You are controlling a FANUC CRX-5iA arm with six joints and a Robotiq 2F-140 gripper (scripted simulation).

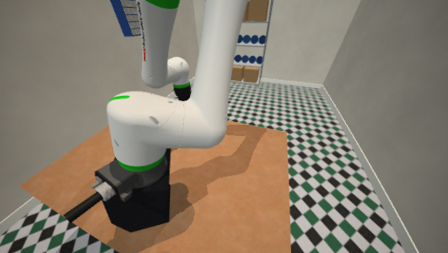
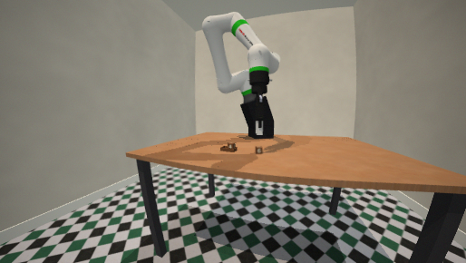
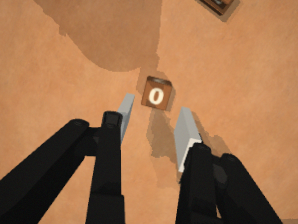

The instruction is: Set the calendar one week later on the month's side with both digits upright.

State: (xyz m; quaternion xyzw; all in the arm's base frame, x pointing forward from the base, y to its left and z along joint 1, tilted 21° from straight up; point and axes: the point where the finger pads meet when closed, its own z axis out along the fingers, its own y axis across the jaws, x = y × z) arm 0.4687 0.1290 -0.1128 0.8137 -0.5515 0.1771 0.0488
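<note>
Right now my hand is 11 cm above the brown cube. The rest, counted from my hand: brown calendar tray 16 cm to the right, 12 cm below, 1 cm ahead.
</note>
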